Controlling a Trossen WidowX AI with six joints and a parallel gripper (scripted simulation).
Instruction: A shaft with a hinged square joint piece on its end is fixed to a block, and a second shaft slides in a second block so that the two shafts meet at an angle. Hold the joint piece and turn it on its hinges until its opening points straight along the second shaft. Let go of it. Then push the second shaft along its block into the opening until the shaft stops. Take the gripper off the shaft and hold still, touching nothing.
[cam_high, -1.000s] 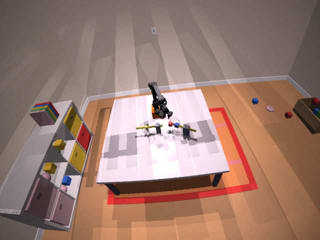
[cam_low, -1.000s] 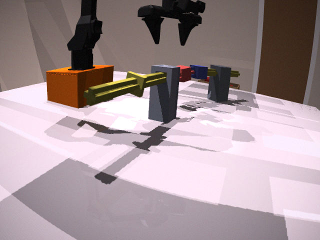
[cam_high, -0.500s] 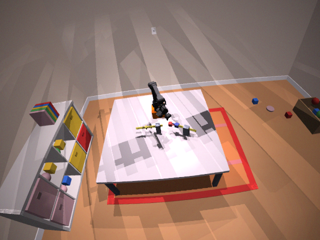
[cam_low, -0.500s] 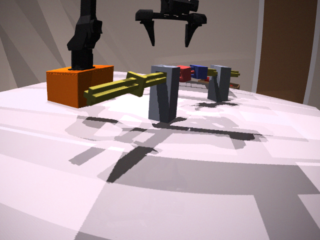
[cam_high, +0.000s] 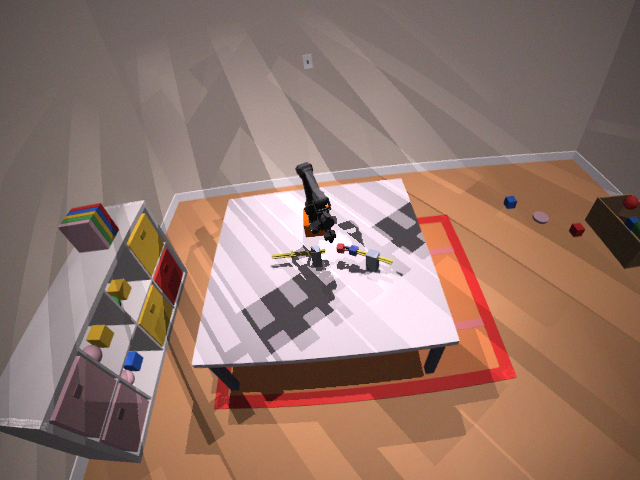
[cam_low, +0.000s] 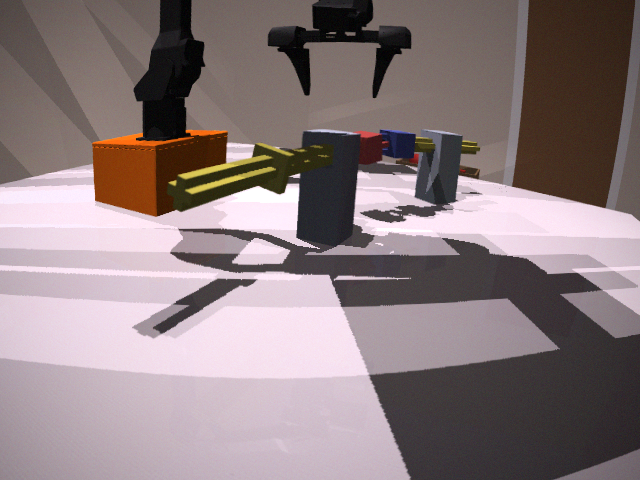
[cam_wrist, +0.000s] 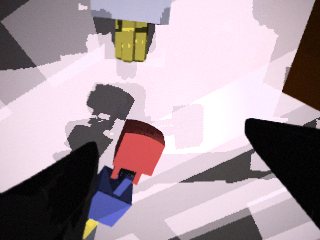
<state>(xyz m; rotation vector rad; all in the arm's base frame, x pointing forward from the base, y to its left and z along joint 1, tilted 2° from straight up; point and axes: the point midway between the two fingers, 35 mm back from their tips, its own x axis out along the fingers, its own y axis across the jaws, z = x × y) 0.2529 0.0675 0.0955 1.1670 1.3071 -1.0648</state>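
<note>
The red joint piece lies 20 mm ahead of my gripper tip, 60 mm to the left of it and 70 mm below it.
</note>
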